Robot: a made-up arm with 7 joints. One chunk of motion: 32 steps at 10 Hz.
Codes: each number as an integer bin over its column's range. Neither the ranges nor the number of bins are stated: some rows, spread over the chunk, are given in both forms.
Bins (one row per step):
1: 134 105 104 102 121 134
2: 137 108 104 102 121 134
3: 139 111 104 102 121 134
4: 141 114 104 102 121 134
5: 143 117 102 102 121 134
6: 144 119 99 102 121 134
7: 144 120 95 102 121 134
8: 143 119 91 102 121 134
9: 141 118 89 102 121 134
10: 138 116 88 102 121 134
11: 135 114 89 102 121 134
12: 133 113 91 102 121 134
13: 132 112 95 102 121 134
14: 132 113 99 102 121 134
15: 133 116 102 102 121 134
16: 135 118 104 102 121 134
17: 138 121 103 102 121 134
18: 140 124 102 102 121 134
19: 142 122 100 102 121 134
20: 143 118 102 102 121 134
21: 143 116 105 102 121 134
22: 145 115 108 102 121 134
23: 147 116 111 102 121 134
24: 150 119 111 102 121 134
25: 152 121 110 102 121 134
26: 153 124 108 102 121 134
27: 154 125 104 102 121 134
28: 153 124 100 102 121 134
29: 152 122 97 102 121 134
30: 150 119 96 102 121 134
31: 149 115 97 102 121 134
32: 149 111 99 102 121 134
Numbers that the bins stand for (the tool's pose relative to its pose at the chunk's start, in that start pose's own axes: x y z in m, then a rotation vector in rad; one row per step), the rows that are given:
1: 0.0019 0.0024 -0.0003 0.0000 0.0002 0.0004
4: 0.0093 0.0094 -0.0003 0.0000 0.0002 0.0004
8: 0.0114 0.0133 -0.0115 0.0000 0.0002 0.0004
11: 0.0029 0.0094 -0.0132 0.0000 0.0002 0.0004
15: 0.0008 0.0110 -0.0020 0.0000 0.0002 0.0004
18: 0.0082 0.0173 -0.0020 0.0000 0.0002 0.0004
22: 0.0135 0.0102 0.0032 0.0000 0.0002 0.0004
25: 0.0209 0.0149 0.0049 0.0000 0.0002 0.0004
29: 0.0209 0.0157 -0.0063 0.0000 0.0002 0.0004
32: 0.0178 0.0071 -0.0046 0.0000 0.0002 0.0004
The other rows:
2: 0.0051 0.0047 -0.0003 0.0000 0.0002 0.0004
3: 0.0072 0.0071 -0.0003 0.0000 0.0002 0.0004
5: 0.0114 0.0118 -0.0020 0.0000 0.0002 0.0004
6: 0.0125 0.0133 -0.0046 0.0000 0.0002 0.0004
7: 0.0125 0.0141 -0.0080 0.0000 0.0002 0.0004
9: 0.0093 0.0125 -0.0132 0.0000 0.0002 0.0004
10: 0.0061 0.0110 -0.0141 0.0000 0.0002 0.0004
12: 0.0008 0.0086 -0.0115 0.0000 0.0002 0.0004
13: -0.0002 0.0078 -0.0080 0.0000 0.0002 0.0004
14: -0.0002 0.0086 -0.0046 0.0000 0.0002 0.0004
16: 0.0029 0.0125 -0.0003 0.0000 0.0002 0.0004
17: 0.0061 0.0149 -0.0011 0.0000 0.0002 0.0004
19: 0.0104 0.0157 -0.0037 0.0000 0.0002 0.0004
20: 0.0114 0.0125 -0.0020 0.0000 0.0002 0.0004
21: 0.0114 0.0110 0.0006 0.0000 0.0002 0.0004
23: 0.0156 0.0110 0.0058 0.0000 0.0002 0.0004
24: 0.0188 0.0133 0.0058 0.0000 0.0002 0.0004
26: 0.0220 0.0173 0.0032 0.0000 0.0002 0.0004
27: 0.0231 0.0180 -0.0003 0.0000 0.0002 0.0004
28: 0.0220 0.0173 -0.0037 0.0000 0.0002 0.0004
30: 0.0188 0.0133 -0.0072 0.0000 0.0002 0.0004
31: 0.0178 0.0102 -0.0063 0.0000 0.0002 0.0004

